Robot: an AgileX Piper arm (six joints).
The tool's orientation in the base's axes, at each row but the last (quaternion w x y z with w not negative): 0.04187 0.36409 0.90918 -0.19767; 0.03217 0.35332 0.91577 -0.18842; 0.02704 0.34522 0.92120 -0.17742; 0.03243 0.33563 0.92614 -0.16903; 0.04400 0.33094 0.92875 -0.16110; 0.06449 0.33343 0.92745 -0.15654; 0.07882 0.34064 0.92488 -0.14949; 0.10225 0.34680 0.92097 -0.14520; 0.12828 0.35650 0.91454 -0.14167; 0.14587 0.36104 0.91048 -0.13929; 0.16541 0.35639 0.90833 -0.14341; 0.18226 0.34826 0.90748 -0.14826
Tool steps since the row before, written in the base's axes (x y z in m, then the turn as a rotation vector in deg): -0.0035 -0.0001 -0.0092 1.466 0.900 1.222; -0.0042 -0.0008 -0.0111 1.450 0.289 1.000; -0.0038 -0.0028 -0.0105 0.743 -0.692 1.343; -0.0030 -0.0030 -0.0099 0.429 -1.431 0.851; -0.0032 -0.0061 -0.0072 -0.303 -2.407 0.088; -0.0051 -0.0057 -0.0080 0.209 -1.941 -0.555; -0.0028 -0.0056 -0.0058 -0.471 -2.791 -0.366; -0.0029 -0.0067 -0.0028 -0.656 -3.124 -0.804; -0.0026 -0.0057 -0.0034 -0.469 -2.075 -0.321; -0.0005 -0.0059 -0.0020 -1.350 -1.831 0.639; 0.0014 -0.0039 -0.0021 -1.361 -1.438 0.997; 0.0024 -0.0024 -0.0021 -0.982 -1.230 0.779
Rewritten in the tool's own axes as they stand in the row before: 0.0045 0.0006 0.0087 -0.760 1.184 -1.573; 0.0048 0.0003 0.0109 -1.094 0.830 -1.141; 0.0029 -0.0012 0.0111 -1.230 -0.418 -1.071; 0.0022 -0.0012 0.0105 -1.353 -1.003 -0.344; 0.0002 -0.0045 0.0089 -1.227 -1.969 0.715; 0.0023 -0.0054 0.0094 -1.198 -1.144 1.173; 0.0002 -0.0046 0.0072 -1.246 -2.245 1.246; -0.0011 -0.0062 0.0046 -1.186 -2.521 1.753; -0.0005 -0.0052 0.0048 -0.836 -1.733 0.962; -0.0026 -0.0042 0.0039 -0.423 -2.320 -0.153; -0.0025 -0.0015 0.0037 -0.324 -2.101 -0.627; -0.0021 0.0002 0.0034 -0.371 -1.662 -0.429
